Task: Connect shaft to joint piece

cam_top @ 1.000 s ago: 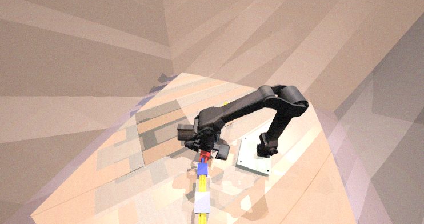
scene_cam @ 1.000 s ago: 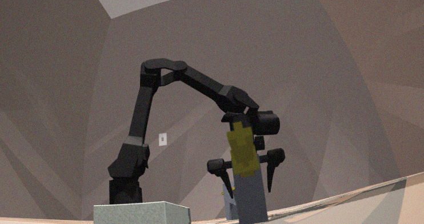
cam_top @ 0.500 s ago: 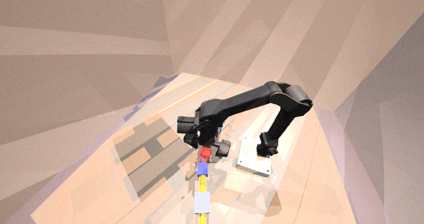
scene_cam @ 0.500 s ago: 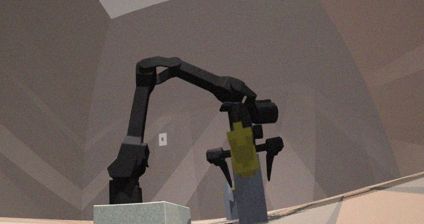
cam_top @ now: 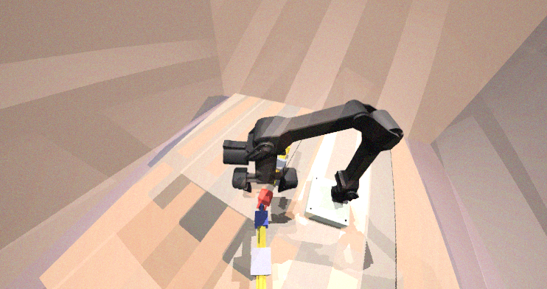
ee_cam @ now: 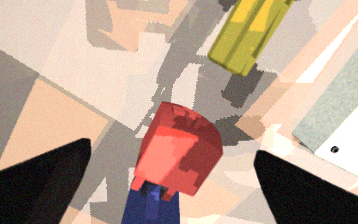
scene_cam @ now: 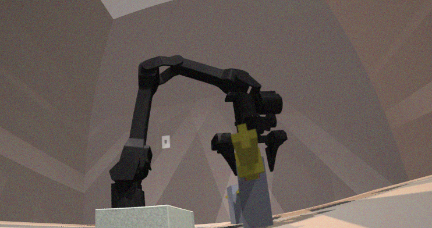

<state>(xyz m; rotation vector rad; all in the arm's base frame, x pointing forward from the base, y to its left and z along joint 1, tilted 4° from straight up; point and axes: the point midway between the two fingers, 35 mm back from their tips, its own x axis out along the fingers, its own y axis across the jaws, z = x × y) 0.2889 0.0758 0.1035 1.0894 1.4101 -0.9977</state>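
Right now the red square joint piece is 10 mm to the left of my gripper tip and 20 mm below it.
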